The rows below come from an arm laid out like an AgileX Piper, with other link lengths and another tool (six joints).
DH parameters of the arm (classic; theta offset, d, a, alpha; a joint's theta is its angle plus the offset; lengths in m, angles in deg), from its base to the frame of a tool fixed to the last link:
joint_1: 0 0.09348 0 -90
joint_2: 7.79 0 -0.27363 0
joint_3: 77.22 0 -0.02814 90
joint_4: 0 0.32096 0 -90
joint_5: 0 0 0 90
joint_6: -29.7 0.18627 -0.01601 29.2
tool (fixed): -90 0.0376 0 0
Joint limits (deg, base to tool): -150..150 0..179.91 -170..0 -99.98..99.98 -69.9..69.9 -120..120
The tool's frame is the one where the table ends.
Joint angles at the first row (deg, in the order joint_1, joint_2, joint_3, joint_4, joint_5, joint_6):
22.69, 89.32, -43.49, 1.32, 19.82, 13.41
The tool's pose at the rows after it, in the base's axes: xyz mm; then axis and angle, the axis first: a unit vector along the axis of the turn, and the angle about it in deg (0 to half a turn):
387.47, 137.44, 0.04, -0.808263, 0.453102, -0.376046, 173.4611
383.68, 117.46, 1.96, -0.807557, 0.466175, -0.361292, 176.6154
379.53, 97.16, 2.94, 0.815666, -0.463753, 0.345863, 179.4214
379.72, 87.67, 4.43, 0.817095, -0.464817, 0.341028, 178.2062
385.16, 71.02, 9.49, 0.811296, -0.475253, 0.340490, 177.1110
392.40, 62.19, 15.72, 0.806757, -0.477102, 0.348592, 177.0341
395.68, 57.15, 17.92, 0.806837, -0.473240, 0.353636, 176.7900
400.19, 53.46, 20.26, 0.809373, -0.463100, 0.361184, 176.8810
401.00, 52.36, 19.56, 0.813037, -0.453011, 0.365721, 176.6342
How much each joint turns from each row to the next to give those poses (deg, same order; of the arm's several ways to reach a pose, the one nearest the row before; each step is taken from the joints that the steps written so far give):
-1.20, -1.66, -0.23, -2.07, 4.30, 0.00
-2.41, -0.97, -0.63, -0.11, 4.70, -0.06
-2.41, -0.12, -1.54, -0.86, 5.84, -1.38
-1.37, 0.00, -0.69, 0.00, 1.90, -1.03
-2.58, 0.00, -1.15, -0.06, 1.54, -0.97
-1.38, 0.00, -0.97, -0.45, 0.17, -0.75
-0.68, 0.12, -0.46, -0.52, 0.12, -0.74
-0.63, 0.23, -0.52, -0.34, -0.23, -1.66
0.00, 0.17, 0.00, -0.75, -0.17, -0.69

